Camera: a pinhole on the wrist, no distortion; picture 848 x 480 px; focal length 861.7 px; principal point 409.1 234.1 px. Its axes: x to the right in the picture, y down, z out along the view. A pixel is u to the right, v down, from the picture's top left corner.
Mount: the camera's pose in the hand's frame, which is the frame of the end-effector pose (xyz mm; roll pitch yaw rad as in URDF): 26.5 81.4 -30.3 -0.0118 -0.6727 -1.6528
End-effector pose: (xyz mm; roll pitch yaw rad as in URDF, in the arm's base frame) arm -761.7 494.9 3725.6 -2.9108 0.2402 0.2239
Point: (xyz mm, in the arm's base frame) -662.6 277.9 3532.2
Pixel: 201 411
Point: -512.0 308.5 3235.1
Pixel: outside the picture
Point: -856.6 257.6 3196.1
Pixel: 611 128
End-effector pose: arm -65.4 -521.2 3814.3 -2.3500 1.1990 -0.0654
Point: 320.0 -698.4 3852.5
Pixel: behind the camera
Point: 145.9 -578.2 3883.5
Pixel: behind the camera
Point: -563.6 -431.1 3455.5
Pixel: 500 372
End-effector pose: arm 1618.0 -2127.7 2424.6 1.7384 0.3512 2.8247
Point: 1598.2 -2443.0 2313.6
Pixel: behind the camera
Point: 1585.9 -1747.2 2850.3
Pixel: 168 107
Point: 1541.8 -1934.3 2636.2
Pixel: 205 261
